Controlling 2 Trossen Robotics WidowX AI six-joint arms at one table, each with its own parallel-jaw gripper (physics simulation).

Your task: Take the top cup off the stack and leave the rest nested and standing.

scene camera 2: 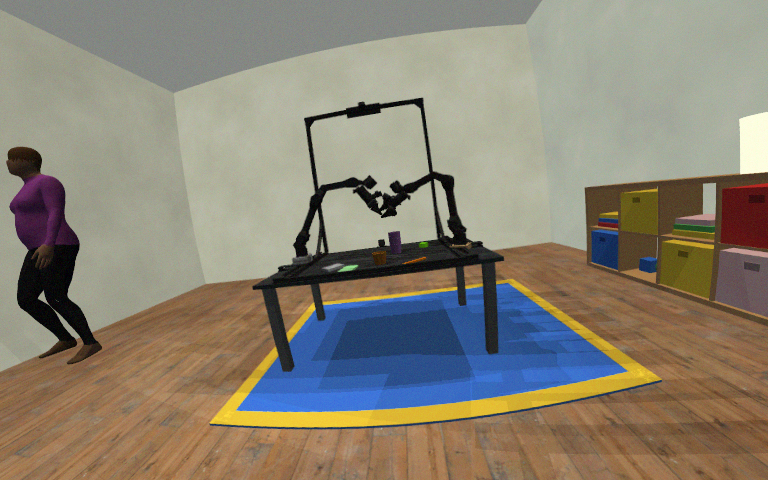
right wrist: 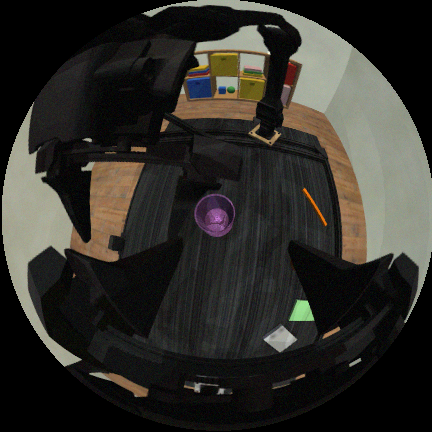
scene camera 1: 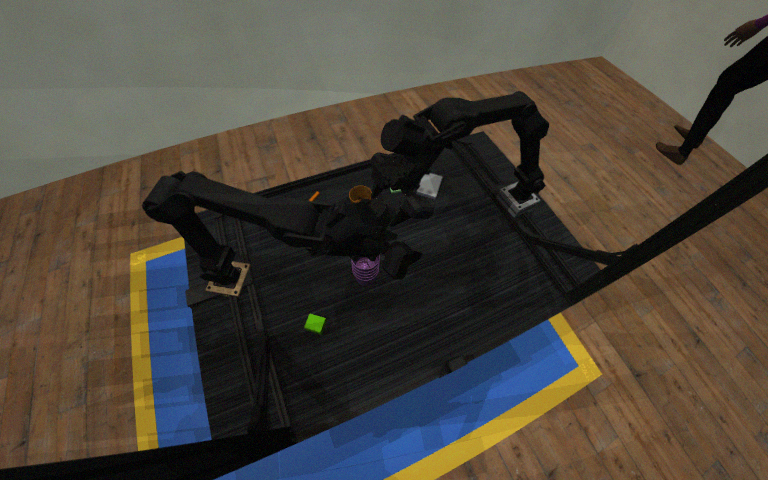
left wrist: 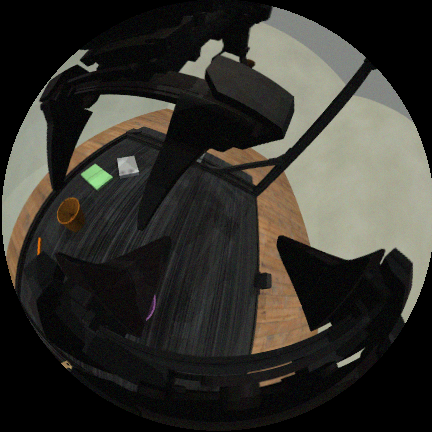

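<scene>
A stack of nested purple cups stands upright on the black table. The right wrist view looks down into its open top cup. In the left wrist view a sliver of purple rim shows beside a finger. My left gripper is open and empty, above the table near the stack; its arm partly covers the stack in scene camera 1. My right gripper is open and empty, also high above the table. In scene camera 2 the two grippers are close together above the stack; whether they touch is unclear.
A brown-orange cup, orange stick, light green pad and white block lie around the stack. A bright green block lies apart. A person stands away from the table.
</scene>
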